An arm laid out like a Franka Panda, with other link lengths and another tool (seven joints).
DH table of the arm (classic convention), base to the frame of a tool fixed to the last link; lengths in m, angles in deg. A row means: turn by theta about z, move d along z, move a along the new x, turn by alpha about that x. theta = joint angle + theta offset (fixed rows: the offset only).
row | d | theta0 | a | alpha
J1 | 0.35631 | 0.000 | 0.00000 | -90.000
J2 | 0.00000 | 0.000 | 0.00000 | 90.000
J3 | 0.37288 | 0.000 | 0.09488 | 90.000
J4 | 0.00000 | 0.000 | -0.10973 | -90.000
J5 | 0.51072 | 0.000 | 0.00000 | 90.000
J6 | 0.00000 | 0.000 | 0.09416 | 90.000
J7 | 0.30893 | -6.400 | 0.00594 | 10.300
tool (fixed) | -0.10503 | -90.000 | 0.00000 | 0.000
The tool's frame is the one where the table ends.
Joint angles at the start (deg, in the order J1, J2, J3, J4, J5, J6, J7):
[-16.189 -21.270 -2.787 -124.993 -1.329 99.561 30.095]
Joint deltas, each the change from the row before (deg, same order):
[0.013 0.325 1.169 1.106 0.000 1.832 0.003]
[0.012 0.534 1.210 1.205 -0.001 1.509 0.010]
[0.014 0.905 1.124 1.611 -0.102 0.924 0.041]
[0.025 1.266 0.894 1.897 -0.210 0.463 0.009]
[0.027 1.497 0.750 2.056 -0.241 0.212 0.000]
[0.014 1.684 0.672 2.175 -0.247 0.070 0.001]
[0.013 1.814 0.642 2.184 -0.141 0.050 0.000]
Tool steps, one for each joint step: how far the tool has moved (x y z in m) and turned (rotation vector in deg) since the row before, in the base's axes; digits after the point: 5 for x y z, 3 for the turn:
[0.01544 0.00741 0.01145 -1.224 -2.364 1.101]
[0.01513 0.00860 0.01022 -1.054 -1.964 1.151]
[0.01503 0.00800 0.00999 -0.907 -1.435 1.074]
[0.01462 0.00584 0.00852 -0.734 -0.930 0.930]
[0.01449 0.00456 0.00718 -0.586 -0.639 0.817]
[0.01468 0.00376 0.00593 -0.470 -0.457 0.734]
[0.01502 0.00389 0.00416 -0.279 -0.360 0.693]

